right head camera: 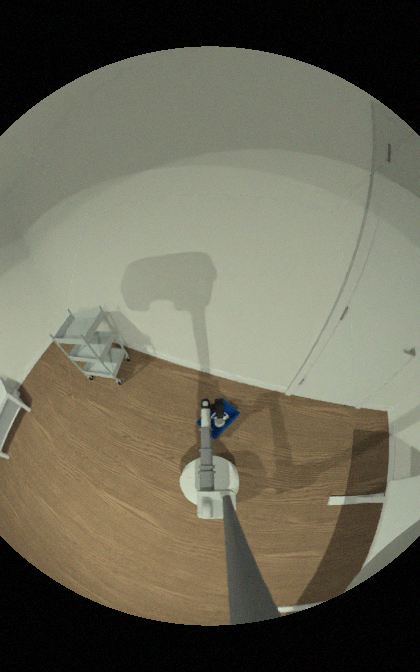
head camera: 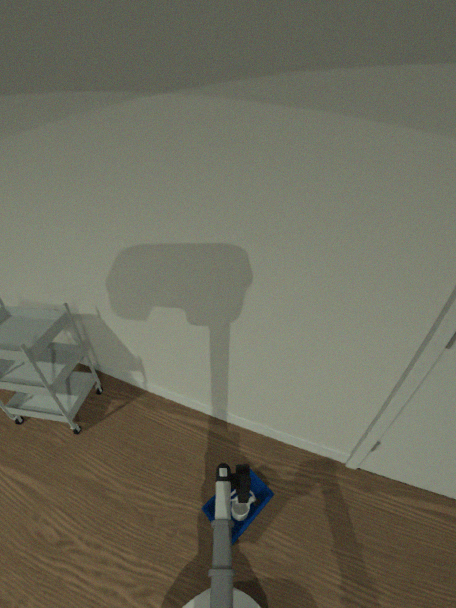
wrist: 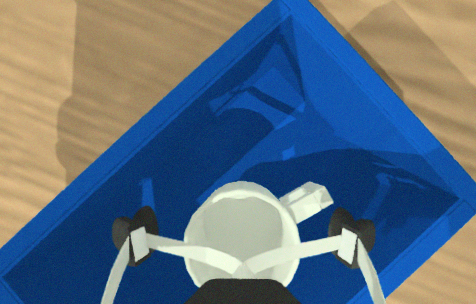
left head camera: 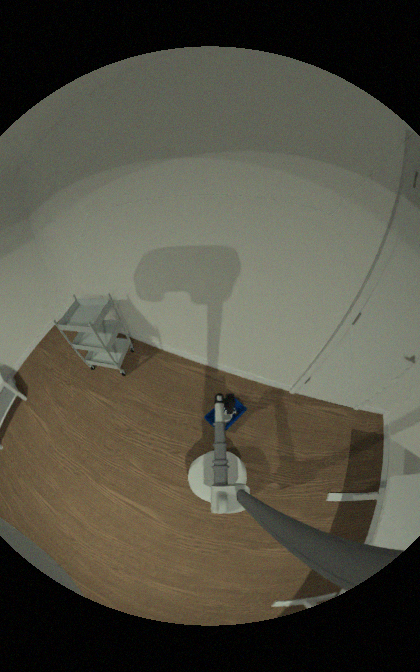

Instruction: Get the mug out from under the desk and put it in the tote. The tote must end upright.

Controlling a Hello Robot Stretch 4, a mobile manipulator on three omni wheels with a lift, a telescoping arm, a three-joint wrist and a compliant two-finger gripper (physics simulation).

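Frame: origin at the robot's base, x ahead, y left, z up, level; centimetres.
Seen in the pictures: gripper, fingertip midpoint: (head camera: 240, 503) (wrist: 242, 226).
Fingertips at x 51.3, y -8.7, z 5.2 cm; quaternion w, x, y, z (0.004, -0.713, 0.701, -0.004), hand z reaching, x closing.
Observation:
A point is followed by its place in that frame.
The white mug (head camera: 240, 510) @[x 50.0, y -9.0, z -1.6 cm] (wrist: 242, 225) @[x 49.9, y -8.7, z -1.6 cm] is inside the blue tote (head camera: 263, 496) @[x 56.1, y -21.3, z -0.8 cm] (left head camera: 240, 409) (right head camera: 232, 415) (wrist: 125, 117), with its open mouth facing up toward the wrist camera and its handle toward the upper right of the wrist view. The tote stands upright on the floor. My gripper (wrist: 242, 226) @[x 51.3, y -8.7, z 5.2 cm] is open over the mug. Its two dark fingertips stand on either side of the mug, with a gap between each fingertip and the mug wall. The mug's lower part is hidden by the gripper body in the wrist view.
A grey three-shelf cart (head camera: 47, 385) @[x 87.7, y 91.7, z 46.3 cm] (left head camera: 97, 345) (right head camera: 92, 352) stands at the left by the wall. A white piece of furniture (left head camera: 7, 395) (right head camera: 9, 410) is at the far left edge. A door is in the wall at the right. The wall runs behind the tote.

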